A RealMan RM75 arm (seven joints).
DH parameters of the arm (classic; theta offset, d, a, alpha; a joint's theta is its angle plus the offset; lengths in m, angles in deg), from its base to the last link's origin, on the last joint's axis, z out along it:
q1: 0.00 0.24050 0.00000 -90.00
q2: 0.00 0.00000 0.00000 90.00
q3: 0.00 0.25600 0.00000 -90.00
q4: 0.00 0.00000 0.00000 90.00
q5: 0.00 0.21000 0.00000 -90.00
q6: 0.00 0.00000 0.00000 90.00
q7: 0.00 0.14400 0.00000 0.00
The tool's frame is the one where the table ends.
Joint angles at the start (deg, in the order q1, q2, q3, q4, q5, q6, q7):
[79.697, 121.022, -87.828, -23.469, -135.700, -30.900, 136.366]
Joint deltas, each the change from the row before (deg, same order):
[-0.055, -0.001, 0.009, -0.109, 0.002, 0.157, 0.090]
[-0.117, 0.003, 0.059, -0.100, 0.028, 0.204, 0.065]
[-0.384, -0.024, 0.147, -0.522, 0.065, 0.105, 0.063]
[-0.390, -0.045, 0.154, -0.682, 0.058, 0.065, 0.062]
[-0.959, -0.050, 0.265, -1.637, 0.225, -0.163, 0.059]
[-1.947, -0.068, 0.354, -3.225, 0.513, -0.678, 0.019]
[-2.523, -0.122, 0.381, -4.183, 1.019, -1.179, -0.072]
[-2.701, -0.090, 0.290, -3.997, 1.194, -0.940, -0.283]
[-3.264, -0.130, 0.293, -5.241, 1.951, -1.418, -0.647]
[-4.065, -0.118, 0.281, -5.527, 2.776, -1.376, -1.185]
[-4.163, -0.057, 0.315, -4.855, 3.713, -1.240, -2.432]
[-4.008, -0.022, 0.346, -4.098, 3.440, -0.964, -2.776]
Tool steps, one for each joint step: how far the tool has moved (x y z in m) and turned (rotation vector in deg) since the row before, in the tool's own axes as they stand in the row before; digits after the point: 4 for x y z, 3 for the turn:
[-0.0005, -0.0003, -0.0001, 0.115, -0.185, 0.104]
[0.0000, -0.0005, -0.0001, 0.135, -0.200, 0.201]
[-0.0002, -0.0009, -0.0006, 0.110, -0.399, 0.372]
[-0.0009, -0.0010, -0.0009, 0.119, -0.515, 0.318]
[-0.0015, -0.0012, -0.0019, -0.014, -0.983, 0.665]
[-0.0017, -0.0014, -0.0040, -0.288, -1.608, 1.137]
[-0.0020, -0.0015, -0.0060, -0.611, -1.976, 1.528]
[-0.0001, -0.0018, -0.0064, -0.471, -1.918, 1.505]
[-0.0027, -0.0012, -0.0095, -0.858, -2.689, 1.564]
[0.0007, -0.0017, -0.0118, -0.896, -2.898, 1.979]
[0.0029, -0.0012, -0.0125, -1.047, -2.873, 1.665]
[0.0046, -0.0019, -0.0126, -0.602, -2.518, 1.155]

